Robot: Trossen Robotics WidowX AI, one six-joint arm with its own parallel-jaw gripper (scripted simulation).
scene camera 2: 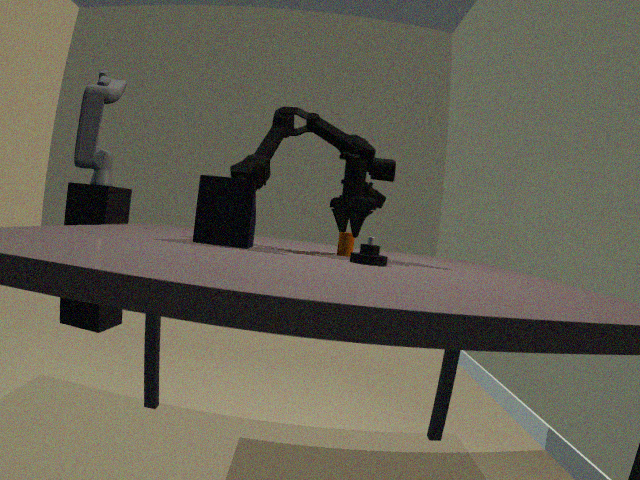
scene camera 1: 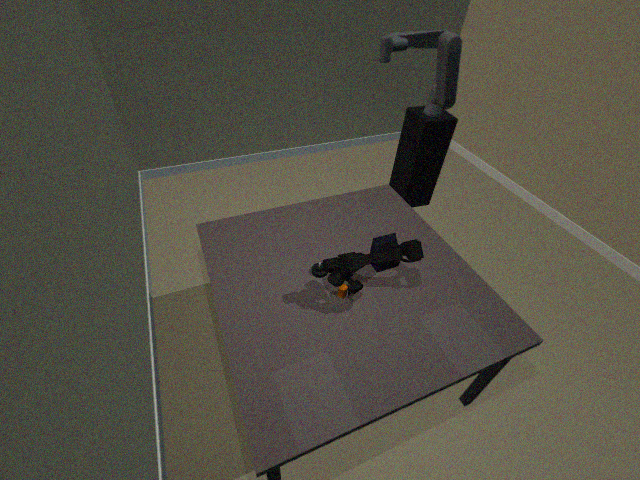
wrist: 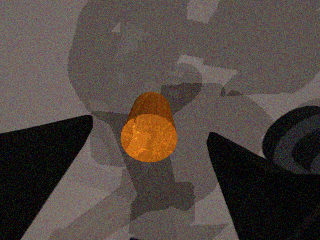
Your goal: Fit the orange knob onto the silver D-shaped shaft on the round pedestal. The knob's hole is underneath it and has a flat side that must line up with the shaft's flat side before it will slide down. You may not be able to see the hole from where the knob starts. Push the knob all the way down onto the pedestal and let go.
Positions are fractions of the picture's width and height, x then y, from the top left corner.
Labels:
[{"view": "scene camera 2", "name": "my gripper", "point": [0.54, 0.49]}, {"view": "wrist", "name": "my gripper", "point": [0.48, 0.54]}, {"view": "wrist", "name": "orange knob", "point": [0.47, 0.56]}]

